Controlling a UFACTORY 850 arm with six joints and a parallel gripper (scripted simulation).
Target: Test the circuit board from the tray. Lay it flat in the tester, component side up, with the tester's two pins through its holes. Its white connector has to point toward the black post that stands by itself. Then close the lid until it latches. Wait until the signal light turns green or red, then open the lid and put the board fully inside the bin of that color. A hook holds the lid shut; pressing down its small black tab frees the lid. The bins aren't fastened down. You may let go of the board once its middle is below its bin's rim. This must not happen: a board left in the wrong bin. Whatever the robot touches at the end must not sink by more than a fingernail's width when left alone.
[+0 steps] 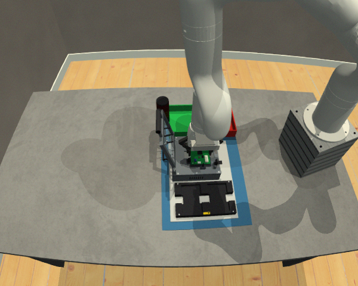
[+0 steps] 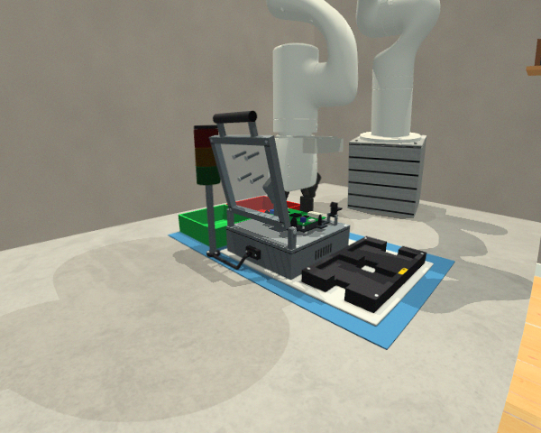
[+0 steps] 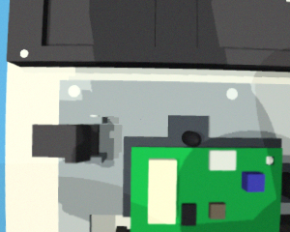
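My hand is right at the green circuit board. Also, from my hand: tester bed 1 cm ahead, 1 cm to the left, 1 cm below; then tester lid 12 cm ahead, 10 cm above; then black latch block 6 cm behind, 6 cm to the left, 1 cm above.
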